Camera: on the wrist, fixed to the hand. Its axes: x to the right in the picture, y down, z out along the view.
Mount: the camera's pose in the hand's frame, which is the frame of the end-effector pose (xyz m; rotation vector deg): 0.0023 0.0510 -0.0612 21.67 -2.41 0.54
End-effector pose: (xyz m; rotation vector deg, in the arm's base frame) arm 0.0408 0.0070 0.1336 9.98 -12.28 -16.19
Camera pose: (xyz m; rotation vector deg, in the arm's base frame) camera 0.0703 0.0631 0.0853 31.03 -17.72 -13.43
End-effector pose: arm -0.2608 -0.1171 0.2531 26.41 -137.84 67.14
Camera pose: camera -0.2727 -0.0383 0.2545 34.02 -127.32 94.22
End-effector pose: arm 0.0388 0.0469 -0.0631 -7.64 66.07 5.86
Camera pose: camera -0.0232 0.0876 -0.0923 11.94 63.71 -6.01
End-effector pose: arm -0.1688 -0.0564 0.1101 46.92 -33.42 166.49
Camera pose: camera -0.2091 -0.0807 0.0458 -50.75 1.87 -169.62
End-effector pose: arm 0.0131 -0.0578 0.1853 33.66 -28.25 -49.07
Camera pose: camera 0.0802 -0.0163 0.1740 52.34 -40.27 -44.23
